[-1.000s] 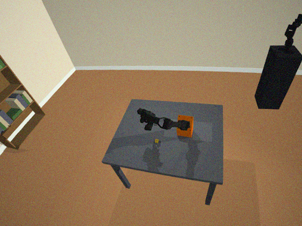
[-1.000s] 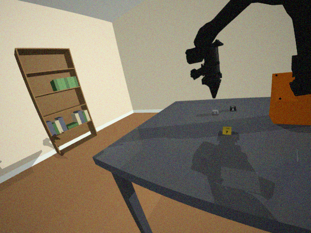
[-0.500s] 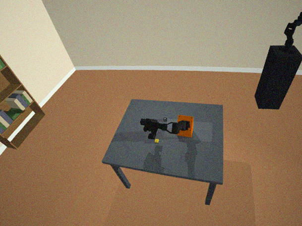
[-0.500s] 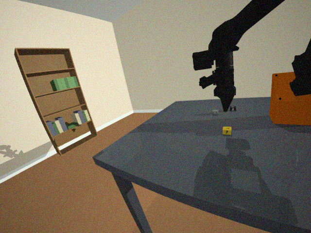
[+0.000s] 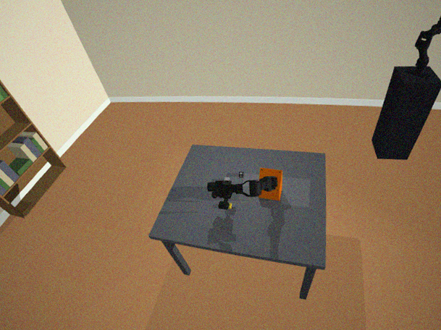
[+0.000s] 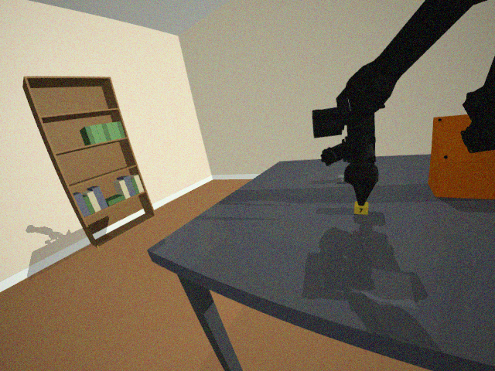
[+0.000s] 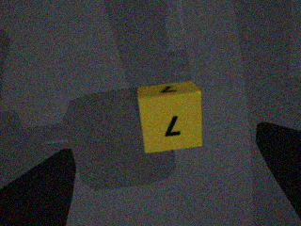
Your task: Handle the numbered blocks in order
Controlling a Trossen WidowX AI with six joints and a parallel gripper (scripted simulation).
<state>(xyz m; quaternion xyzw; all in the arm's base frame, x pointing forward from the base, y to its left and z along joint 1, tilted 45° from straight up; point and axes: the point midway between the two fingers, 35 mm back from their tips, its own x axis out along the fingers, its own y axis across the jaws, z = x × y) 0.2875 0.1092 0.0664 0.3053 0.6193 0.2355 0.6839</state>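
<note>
The yellow block lies 3 cm below my gripper tip and 1 cm to the right of it. From my gripper tip the other things lie so: grey block: 23 cm to the right, 6 cm ahead, 3 cm below; black block: 29 cm to the right, 4 cm behind, 3 cm below.
</note>
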